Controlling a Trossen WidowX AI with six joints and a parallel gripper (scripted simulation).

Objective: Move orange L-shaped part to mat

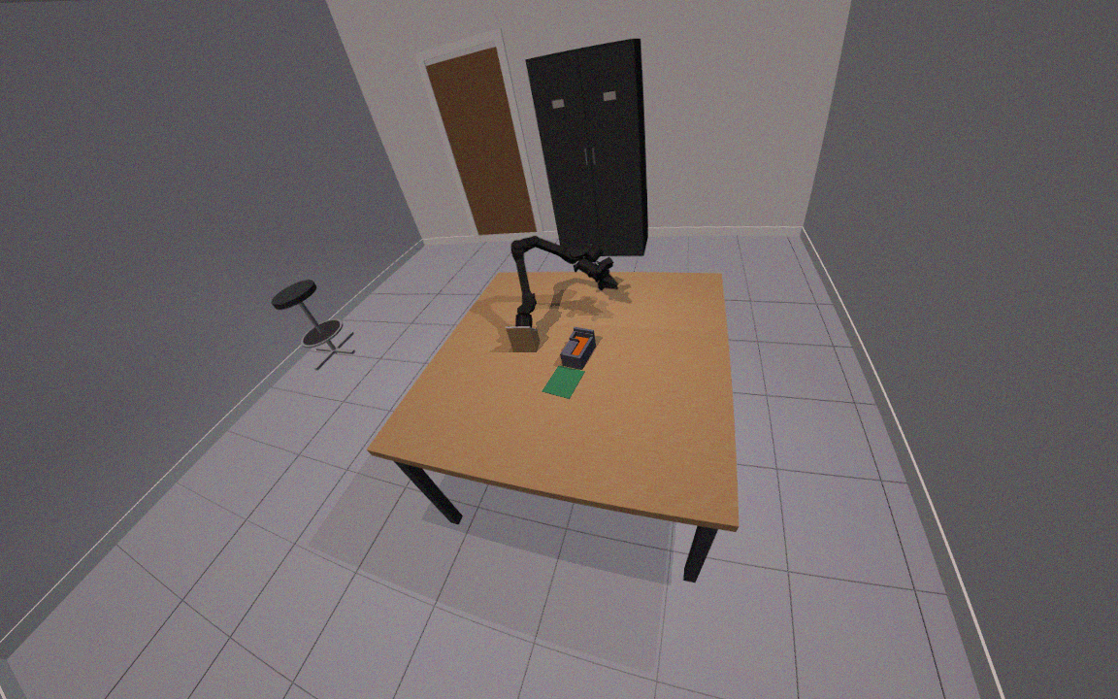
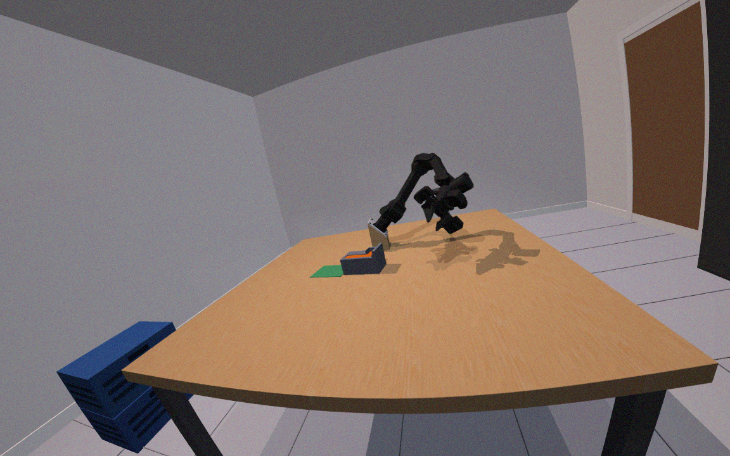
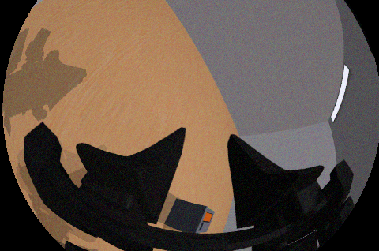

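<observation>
Now: gripper tip 28 cm to the left of the orange L-shaped part, 12 cm above it and 11 cm past it. The rest, counted from my gripper tip: green mat: 44 cm to the right, 18 cm below, 14 cm behind.
</observation>
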